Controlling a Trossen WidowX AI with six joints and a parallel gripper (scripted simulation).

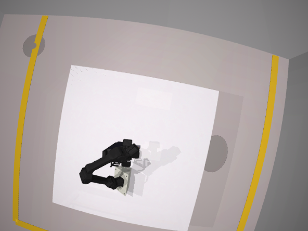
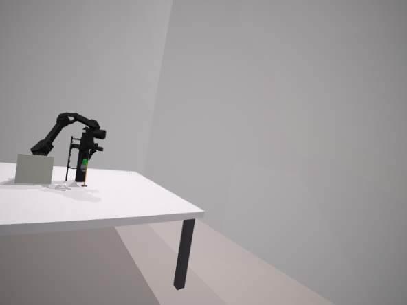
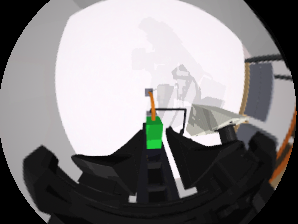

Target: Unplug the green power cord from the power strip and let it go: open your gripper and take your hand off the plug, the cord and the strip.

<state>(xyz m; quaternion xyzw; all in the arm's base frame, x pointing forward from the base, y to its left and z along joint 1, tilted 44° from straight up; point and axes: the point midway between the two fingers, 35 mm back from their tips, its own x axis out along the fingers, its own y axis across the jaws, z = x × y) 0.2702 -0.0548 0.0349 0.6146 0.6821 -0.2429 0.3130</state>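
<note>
The green plug is 30 mm to the left of my gripper tip, 10 mm below it and 10 mm behind it.
</note>
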